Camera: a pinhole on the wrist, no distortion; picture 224 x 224 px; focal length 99.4 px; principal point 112.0 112.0 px. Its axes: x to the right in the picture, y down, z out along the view. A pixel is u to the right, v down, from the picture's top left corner.
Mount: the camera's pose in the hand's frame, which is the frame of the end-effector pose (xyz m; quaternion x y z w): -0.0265 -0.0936 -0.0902 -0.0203 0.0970 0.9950 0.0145
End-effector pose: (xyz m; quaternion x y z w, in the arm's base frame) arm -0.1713 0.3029 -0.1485 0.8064 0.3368 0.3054 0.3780
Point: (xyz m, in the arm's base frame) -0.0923 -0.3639 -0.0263
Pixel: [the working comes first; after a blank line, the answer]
In the camera's frame: 0.4120 -0.4507 0.4678

200 16
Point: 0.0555 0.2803 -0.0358
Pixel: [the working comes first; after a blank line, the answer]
In the camera's frame: -0.1710 -0.2275 0.2507

44 22
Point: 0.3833 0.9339 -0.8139
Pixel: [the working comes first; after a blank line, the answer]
In the camera's frame: -0.7216 0.6653 0.4505

outside the picture
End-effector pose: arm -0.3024 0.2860 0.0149 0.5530 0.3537 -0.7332 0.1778
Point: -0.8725 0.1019 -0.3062
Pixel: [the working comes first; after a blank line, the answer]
In the camera's frame: -0.5138 0.1406 0.5292

15 138
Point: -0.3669 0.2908 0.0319
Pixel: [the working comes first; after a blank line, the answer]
In the camera's frame: -0.0368 -0.0174 0.1378

85 99
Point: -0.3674 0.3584 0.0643
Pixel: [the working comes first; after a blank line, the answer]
In the camera's frame: -0.0150 0.0310 0.0848

94 148
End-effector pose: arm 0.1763 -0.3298 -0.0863 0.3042 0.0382 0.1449 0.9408
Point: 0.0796 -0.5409 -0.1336
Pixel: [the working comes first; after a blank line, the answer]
In the camera's frame: 0.1204 0.1057 0.1425

196 186
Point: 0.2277 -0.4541 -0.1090
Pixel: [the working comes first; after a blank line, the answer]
In the camera's frame: -0.0456 0.0555 0.1398

80 151
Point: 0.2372 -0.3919 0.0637
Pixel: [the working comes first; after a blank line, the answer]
In the camera's frame: -0.0768 -0.0685 0.2718

84 87
